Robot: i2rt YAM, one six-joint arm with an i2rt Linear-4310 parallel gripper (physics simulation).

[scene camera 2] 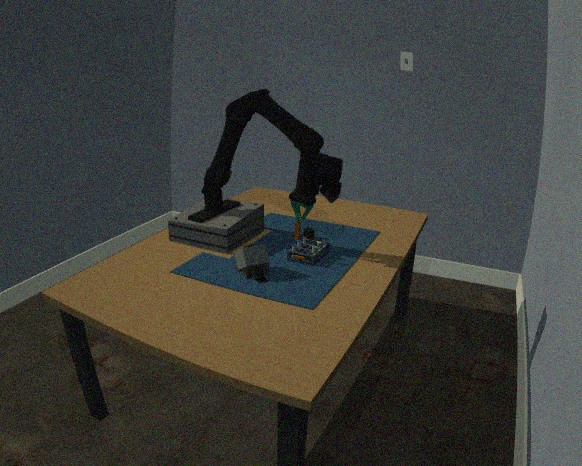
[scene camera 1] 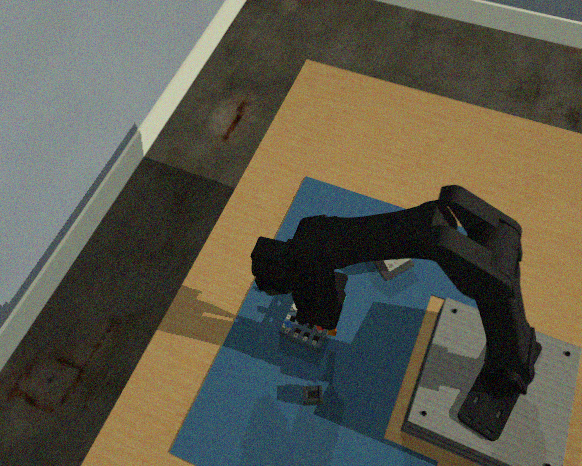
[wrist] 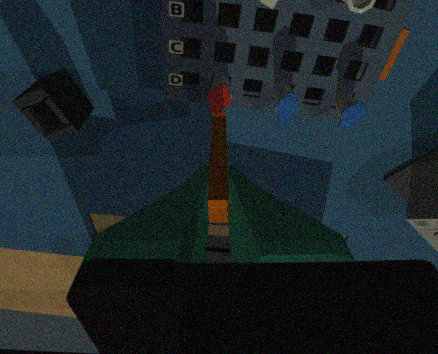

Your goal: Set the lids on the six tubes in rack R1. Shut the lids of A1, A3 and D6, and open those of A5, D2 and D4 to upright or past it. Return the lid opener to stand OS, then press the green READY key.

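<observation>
My gripper (wrist: 218, 176) (scene camera 2: 299, 216) has green fingers shut on the thin orange-brown lid opener (wrist: 217, 158) (scene camera 2: 297, 228). It hangs over the near edge of the grey tube rack R1 (wrist: 239, 39) (scene camera 1: 302, 334) (scene camera 2: 308, 251). The opener's tip meets the red lid (wrist: 219, 98) of the tube in row D, second column. Two blue lids (wrist: 287, 107) (wrist: 351, 114) stick out from row D further right. Row labels B, C and D show on the rack's left side. In scene camera 1 the arm hides the gripper.
A small dark stand (scene camera 1: 311, 394) (wrist: 63, 102) (scene camera 2: 309, 232) sits on the blue mat (scene camera 1: 234, 416) (scene camera 2: 317, 293) near the rack. A grey box (scene camera 2: 252, 260) (scene camera 1: 396, 265) lies tilted on the mat. The arm's grey base block (scene camera 2: 217, 226) (scene camera 1: 456, 333) is at the mat's edge.
</observation>
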